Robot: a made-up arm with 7 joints.
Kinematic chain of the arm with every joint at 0, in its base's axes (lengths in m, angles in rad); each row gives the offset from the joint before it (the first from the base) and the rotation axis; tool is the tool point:
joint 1: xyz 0 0 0.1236 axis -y
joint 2: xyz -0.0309 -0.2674 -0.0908 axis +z
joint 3: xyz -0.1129 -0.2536 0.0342 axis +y
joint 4: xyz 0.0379 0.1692 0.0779 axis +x
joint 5: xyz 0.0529 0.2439 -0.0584 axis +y
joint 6: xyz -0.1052 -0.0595 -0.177 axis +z
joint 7: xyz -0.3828 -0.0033 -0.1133 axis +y
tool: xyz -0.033 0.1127 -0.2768
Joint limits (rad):
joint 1: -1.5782..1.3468
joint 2: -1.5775..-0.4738
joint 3: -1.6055..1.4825
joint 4: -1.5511..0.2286
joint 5: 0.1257..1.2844
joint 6: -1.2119..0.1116
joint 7: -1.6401..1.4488
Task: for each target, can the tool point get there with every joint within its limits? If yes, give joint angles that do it. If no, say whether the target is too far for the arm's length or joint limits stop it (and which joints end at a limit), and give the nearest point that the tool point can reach.
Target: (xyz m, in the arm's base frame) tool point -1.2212 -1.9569 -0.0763
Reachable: no: too far | nearest point -0.6226 -0.9393 0.0217 | short by 1.185 m
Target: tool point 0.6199 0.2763 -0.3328
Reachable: yes | joints 1.1127 -1.3374 -0.2811 -0.9142 0.2819 -0.4694 0.9383
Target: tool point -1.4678 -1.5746 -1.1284
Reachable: no: too far | nearest point -0.6792 -0.7165 -0.4558 | short by 1.346 m
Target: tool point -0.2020 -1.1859 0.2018
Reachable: no: joint limits stop it (at a limit: joint 1, joint 3, joint 4, joint 5, joint 6) | nearest point -0.2027 -1.0987 0.1975 | short by 0.087 m
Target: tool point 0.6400 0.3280 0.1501
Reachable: yes | joints 0.9954 -1.1770 -1.0378 -0.3038 0.9555 -0.6895 1.0216
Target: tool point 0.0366 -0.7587 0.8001
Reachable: no: joint limits stop it (at a limit: joint 2, joint 3, joint 4, joint 5, joint 6) | nearest point 0.0379 -0.6805 0.8239 | short by 0.082 m
